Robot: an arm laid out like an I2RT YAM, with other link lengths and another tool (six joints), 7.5 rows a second.
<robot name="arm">
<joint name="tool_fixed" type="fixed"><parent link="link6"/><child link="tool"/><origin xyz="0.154 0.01 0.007" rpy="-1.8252 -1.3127 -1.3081"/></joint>
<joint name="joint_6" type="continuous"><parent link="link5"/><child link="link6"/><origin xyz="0.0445 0 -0.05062" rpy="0 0 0"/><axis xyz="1 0 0"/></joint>
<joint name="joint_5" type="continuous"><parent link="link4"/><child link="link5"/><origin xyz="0.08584 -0.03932 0.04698" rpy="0 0 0"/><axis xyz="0 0 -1"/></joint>
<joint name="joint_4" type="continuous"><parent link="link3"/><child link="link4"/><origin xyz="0.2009 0.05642 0.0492" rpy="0 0 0"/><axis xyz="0 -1 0"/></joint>
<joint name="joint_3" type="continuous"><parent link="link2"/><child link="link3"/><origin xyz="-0.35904 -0.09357 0" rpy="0 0 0"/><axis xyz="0 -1 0"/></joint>
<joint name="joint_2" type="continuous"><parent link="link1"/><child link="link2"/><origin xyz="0.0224 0.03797 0.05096" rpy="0 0 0"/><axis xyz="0 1 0"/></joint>
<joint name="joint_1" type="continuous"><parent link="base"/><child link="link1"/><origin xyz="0 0 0.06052" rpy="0 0 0"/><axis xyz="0 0 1"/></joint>
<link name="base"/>
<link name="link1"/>
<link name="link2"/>
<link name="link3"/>
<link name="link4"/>
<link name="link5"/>
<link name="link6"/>
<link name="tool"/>
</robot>
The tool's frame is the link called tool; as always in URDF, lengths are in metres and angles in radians. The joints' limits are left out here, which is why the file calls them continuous.
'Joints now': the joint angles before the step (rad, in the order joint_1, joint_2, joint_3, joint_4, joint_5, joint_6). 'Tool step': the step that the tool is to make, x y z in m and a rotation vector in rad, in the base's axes. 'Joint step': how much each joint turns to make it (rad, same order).
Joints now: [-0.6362, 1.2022, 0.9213, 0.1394, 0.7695, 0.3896]
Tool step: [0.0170, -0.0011, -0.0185, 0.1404, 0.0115, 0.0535]
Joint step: [-0.0071, 0.0415, 0.1296, -0.2609, -0.0830, 0.1196]
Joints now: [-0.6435, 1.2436, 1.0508, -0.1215, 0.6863, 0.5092]
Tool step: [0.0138, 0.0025, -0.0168, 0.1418, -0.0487, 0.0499]
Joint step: [-0.0227, 0.0362, 0.0966, -0.1848, -0.1199, 0.1302]
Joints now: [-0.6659, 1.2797, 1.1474, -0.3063, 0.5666, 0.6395]
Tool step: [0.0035, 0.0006, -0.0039, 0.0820, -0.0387, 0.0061]
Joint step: [-0.0210, 0.0230, 0.0736, -0.1112, -0.0641, 0.0772]
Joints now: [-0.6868, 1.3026, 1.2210, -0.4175, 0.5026, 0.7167]
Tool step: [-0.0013, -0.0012, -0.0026, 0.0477, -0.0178, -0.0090]
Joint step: [-0.0195, 0.0152, 0.0431, -0.0641, -0.0328, 0.0413]
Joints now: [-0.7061, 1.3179, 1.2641, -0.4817, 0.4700, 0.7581]
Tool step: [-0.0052, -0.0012, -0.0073, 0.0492, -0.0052, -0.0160]
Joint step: [-0.0250, 0.0121, 0.0252, -0.0560, -0.0290, 0.0329]
